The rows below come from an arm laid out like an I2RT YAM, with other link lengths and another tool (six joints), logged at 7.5 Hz.
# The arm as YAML. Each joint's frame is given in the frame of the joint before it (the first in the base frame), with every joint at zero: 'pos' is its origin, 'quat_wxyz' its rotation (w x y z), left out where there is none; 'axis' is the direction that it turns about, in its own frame. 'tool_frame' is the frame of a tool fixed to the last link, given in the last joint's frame.
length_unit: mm
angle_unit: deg
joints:
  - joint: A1
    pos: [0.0, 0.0, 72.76]
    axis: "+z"
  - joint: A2
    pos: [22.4, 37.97, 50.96]
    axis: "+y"
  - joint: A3
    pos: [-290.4, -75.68, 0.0]
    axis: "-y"
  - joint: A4
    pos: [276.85, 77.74, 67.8]
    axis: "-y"
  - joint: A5
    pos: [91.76, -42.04, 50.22]
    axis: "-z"
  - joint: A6
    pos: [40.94, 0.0, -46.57]
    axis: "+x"
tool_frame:
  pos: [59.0, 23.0, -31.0]
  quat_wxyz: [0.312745, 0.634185, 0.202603, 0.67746]
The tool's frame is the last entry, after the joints.
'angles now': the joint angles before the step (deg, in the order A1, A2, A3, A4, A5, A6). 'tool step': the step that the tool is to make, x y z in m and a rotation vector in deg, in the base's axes. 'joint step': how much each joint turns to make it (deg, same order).
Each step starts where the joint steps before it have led.
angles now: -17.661 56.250 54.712 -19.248 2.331 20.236
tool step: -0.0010 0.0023 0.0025 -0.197 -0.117 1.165
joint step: 0.068 -0.181 0.342 -0.335 -0.972 -0.530
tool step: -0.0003 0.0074 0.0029 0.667 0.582 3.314
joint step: 0.400 0.333 1.154 -1.577 -2.887 -0.611
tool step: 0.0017 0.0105 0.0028 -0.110 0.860 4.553
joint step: 1.090 0.838 1.496 -1.536 -3.085 -1.614
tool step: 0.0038 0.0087 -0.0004 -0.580 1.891 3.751
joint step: 1.313 1.628 1.852 -2.079 -1.824 -1.945
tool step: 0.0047 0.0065 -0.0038 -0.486 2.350 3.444
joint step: 0.978 2.029 1.663 -2.050 -1.781 -2.021
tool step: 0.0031 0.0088 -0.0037 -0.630 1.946 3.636
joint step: 1.391 1.540 1.250 -1.774 -1.503 -1.998
